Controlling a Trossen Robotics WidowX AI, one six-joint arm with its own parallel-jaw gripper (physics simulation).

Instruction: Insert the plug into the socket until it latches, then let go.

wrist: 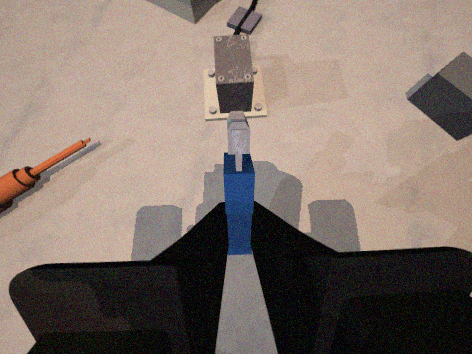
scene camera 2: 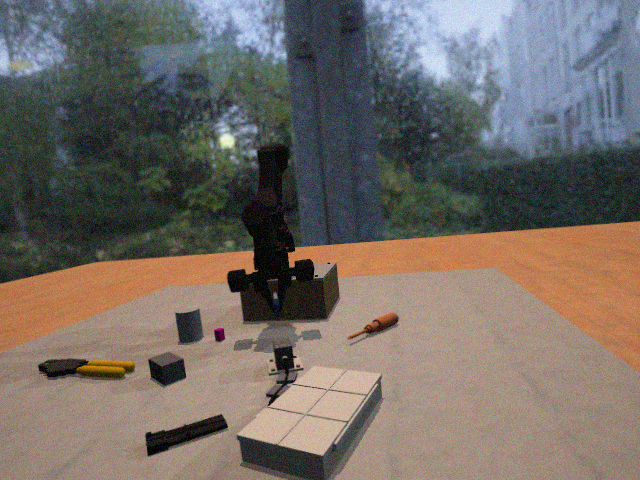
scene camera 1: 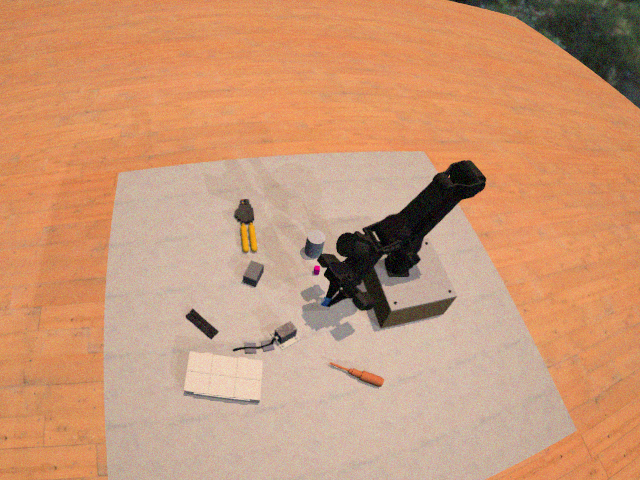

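Seen in the pictures: gripper, fingertip midpoint: [wrist: 237,209] [scene camera 2: 277,311] [scene camera 1: 326,304]; arm's base, link origin: [scene camera 1: 396,267].
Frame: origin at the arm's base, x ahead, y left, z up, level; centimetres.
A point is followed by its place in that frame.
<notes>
The plug [scene camera 1: 326,301] {x 21.2, y 10.6, z -0.6 cm} [scene camera 2: 276,305] {x 22.5, y 10.7, z -1.8 cm} [wrist: 239,192] {x 20.9, y 9.7, z -0.9 cm} has a blue body and a clear, pale tip. My gripper [scene camera 1: 329,299] {x 20.6, y 9.6, z -3.7 cm} [scene camera 2: 276,302] {x 20.6, y 9.6, z -3.7 cm} [wrist: 237,209] {x 20.6, y 9.6, z -3.7 cm} is shut on its blue body and holds it above the mat, apart from the socket. The socket [scene camera 1: 285,332] {x 31.7, y 16.9, z -6.0 cm} [scene camera 2: 283,357] {x 34.1, y 17.4, z -7.6 cm} [wrist: 234,70] {x 30.4, y 15.3, z -6.0 cm} is a dark grey box with screws on top, fixed on a pale base plate, with a black cable at its far side. In the wrist view the plug's tip points toward the socket's near face. The socket's opening is hidden from view.
An orange screwdriver [scene camera 1: 366,376] {x 11.3, y 29.5, z -7.8 cm} [scene camera 2: 381,322] {x 12.6, y 29.7, z -8.2 cm} [wrist: 15,185] {x 14.0, y 27.0, z -8.4 cm}, a dark block [scene camera 1: 253,273] {x 40.0, y -2.1, z -6.9 cm} [scene camera 2: 166,368] {x 42.3, y -1.0, z -7.5 cm}, a grey cylinder [scene camera 1: 314,244] {x 22.3, y -10.8, z -3.8 cm} [scene camera 2: 189,324] {x 23.6, y -11.6, z -6.3 cm}, a magenta piece [scene camera 1: 316,269] {x 21.6, y -4.8, z -8.1 cm} [scene camera 2: 219,334] {x 22.0, y -4.8, z -8.8 cm}, yellow-handled pliers [scene camera 1: 248,237] {x 42.1, y -16.9, z -8.8 cm} [scene camera 2: 105,368] {x 43.2, y -15.4, z -8.5 cm}, a black bar [scene camera 1: 201,323] {x 54.3, y 13.3, z -9.5 cm} [scene camera 2: 186,434] {x 55.3, y 14.2, z -9.3 cm} and a pale tiled box [scene camera 1: 223,376] {x 47.7, y 29.4, z -7.0 cm} [scene camera 2: 315,403] {x 48.4, y 29.2, z -6.9 cm} lie around.
</notes>
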